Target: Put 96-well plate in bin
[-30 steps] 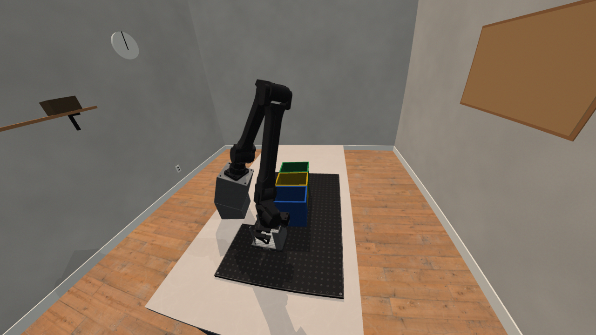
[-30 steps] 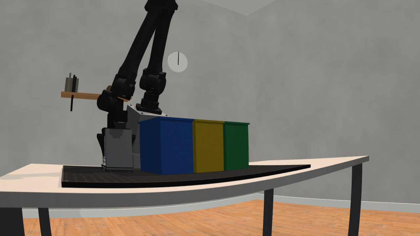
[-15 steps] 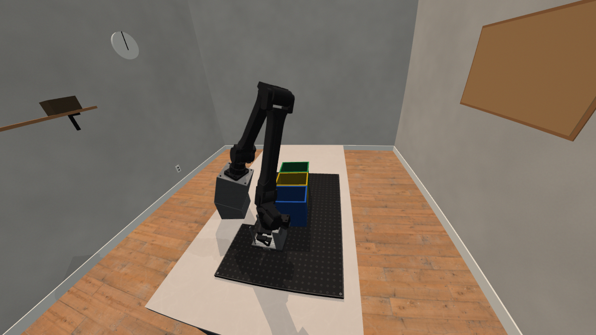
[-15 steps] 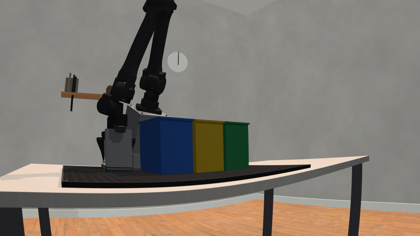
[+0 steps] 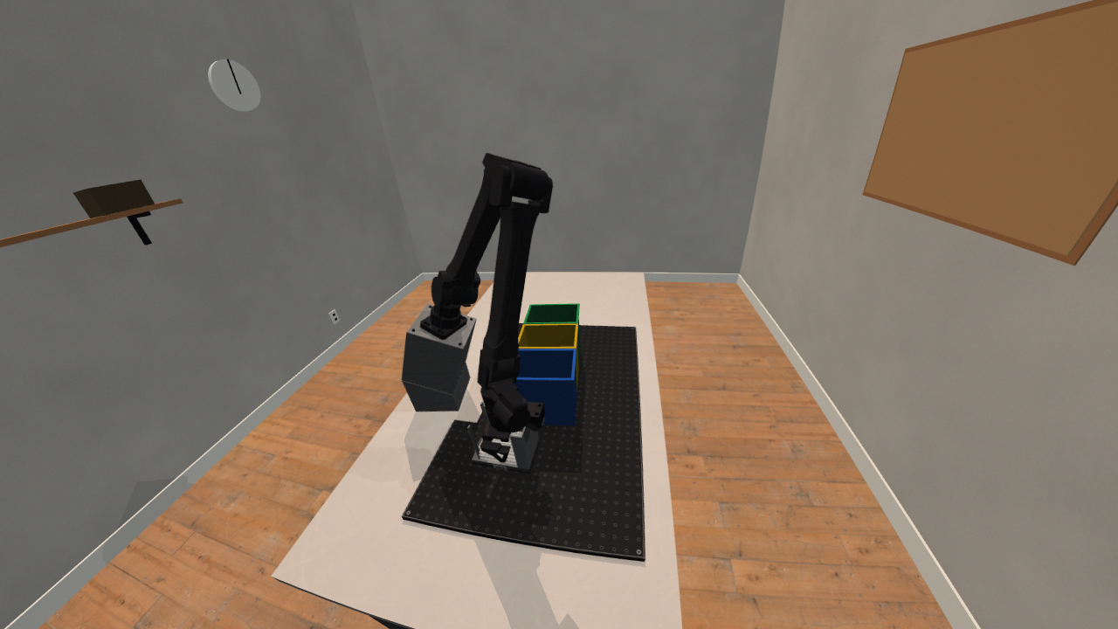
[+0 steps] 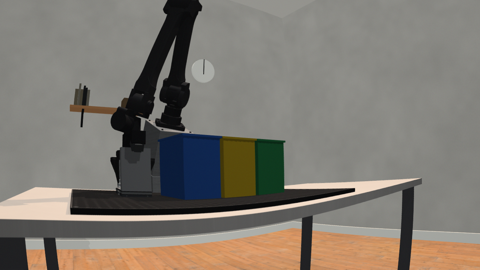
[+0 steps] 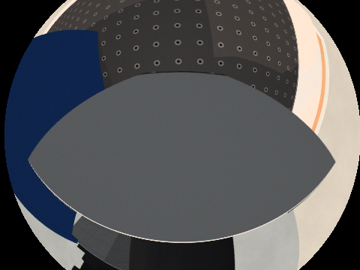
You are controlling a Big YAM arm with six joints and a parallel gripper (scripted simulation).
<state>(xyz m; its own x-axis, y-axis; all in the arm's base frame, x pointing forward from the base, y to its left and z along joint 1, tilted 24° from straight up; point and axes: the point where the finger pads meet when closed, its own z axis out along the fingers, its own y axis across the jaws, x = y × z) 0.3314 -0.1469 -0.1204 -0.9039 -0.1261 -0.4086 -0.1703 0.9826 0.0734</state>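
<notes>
Right now the grey rack wall is 6 cm ahead of my hand, 1 cm to the left of it and 4 cm above it. The rest, counted from my hand: yellow bin (1 cm behind, 31 cm to the left, 4 cm above); green bin (5 cm behind, 43 cm to the left, 4 cm above); blue bin (3 cm ahead, 18 cm to the left, 4 cm above).
</notes>
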